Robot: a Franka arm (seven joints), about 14 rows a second.
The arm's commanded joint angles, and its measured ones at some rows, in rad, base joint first. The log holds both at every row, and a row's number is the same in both.
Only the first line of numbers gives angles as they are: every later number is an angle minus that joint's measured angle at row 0.
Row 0, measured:
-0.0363, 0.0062, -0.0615, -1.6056, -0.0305, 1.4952, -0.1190
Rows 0 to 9, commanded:
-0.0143, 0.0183, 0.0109, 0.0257, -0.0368, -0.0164, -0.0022
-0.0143, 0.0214, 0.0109, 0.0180, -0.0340, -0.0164, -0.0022
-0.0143, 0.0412, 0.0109, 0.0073, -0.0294, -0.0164, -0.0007
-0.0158, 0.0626, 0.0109, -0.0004, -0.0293, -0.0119, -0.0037
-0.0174, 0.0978, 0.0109, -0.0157, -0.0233, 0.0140, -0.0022
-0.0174, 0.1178, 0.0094, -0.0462, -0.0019, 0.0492, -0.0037
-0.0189, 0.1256, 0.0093, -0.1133, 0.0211, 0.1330, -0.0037
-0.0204, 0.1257, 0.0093, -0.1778, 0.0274, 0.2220, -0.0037
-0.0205, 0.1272, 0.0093, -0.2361, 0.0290, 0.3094, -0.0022
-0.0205, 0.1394, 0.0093, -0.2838, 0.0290, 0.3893, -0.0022
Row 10, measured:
-0.0070, 0.1543, 0.0003, -0.1796, 0.0120, 0.2704, 0.0000
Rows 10 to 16, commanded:
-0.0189, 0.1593, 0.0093, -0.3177, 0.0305, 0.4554, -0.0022
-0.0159, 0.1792, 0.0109, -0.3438, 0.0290, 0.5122, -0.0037
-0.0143, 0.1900, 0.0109, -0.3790, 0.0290, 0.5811, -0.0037
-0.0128, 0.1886, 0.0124, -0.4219, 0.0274, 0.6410, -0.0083
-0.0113, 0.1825, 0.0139, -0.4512, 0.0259, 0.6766, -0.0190
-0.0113, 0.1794, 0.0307, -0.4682, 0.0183, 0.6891, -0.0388
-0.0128, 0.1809, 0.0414, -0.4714, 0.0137, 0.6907, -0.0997
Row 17, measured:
-0.0070, 0.2126, 0.0182, -0.4341, 0.0125, 0.6674, -0.0277
